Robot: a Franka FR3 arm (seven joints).
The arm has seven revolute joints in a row. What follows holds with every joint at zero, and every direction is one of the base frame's.
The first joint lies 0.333 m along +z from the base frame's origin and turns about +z.
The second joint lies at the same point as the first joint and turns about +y.
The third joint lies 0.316 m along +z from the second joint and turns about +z.
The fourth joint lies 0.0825 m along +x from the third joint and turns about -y.
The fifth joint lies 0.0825 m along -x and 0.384 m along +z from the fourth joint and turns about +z.
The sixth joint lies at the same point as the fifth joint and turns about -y.
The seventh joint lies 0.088 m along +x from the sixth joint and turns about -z.
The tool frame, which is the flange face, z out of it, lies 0.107 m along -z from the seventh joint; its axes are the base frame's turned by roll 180, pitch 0 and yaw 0 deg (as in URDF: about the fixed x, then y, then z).
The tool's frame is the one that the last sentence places.
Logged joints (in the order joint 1, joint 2, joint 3, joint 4, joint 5, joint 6, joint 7), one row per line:
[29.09, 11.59, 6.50, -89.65, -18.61, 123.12, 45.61]
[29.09, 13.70, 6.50, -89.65, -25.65, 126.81, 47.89]
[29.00, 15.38, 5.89, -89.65, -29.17, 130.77, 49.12]
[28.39, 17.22, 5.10, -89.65, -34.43, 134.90, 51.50]
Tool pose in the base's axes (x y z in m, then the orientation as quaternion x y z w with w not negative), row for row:
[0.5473, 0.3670, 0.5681, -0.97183, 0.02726, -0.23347, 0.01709]
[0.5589, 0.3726, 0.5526, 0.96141, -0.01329, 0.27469, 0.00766]
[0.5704, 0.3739, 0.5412, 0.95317, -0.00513, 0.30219, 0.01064]
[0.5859, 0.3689, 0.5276, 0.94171, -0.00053, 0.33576, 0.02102]
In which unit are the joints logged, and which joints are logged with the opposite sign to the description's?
The joints are logged in degrees. Opposite sign: none.
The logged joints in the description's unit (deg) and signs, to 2 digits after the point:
[29.09, 11.59, 6.50, -89.65, -18.61, 123.12, 45.61]
[29.09, 13.70, 6.50, -89.65, -25.65, 126.81, 47.89]
[29.00, 15.38, 5.89, -89.65, -29.17, 130.77, 49.12]
[28.39, 17.22, 5.10, -89.65, -34.43, 134.90, 51.50]

